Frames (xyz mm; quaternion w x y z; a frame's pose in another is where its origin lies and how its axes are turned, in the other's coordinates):
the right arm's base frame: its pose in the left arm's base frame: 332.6 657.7 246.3 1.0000 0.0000 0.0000 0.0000
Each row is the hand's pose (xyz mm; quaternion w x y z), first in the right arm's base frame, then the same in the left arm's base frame.
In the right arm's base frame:
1: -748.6 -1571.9 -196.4 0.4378 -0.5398 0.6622 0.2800
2: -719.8 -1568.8 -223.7 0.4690 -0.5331 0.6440 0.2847
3: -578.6 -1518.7 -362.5 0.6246 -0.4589 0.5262 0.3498
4: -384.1 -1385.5 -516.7 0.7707 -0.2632 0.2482 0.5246
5: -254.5 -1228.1 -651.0 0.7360 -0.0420 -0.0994 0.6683
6: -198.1 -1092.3 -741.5 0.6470 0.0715 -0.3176 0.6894
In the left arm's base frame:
1: -416.0 -914.2 49.9 0.4378 -0.5398 0.6622 0.2800
2: -387.2 -911.1 22.6 0.4690 -0.5331 0.6440 0.2847
3: -246.0 -861.0 -116.2 0.6246 -0.4589 0.5262 0.3498
4: -51.5 -727.8 -270.4 0.7707 -0.2632 0.2482 0.5246
5: 78.1 -570.4 -404.7 0.7360 -0.0420 -0.0994 0.6683
6: 134.5 -434.6 -495.2 0.6470 0.0715 -0.3176 0.6894

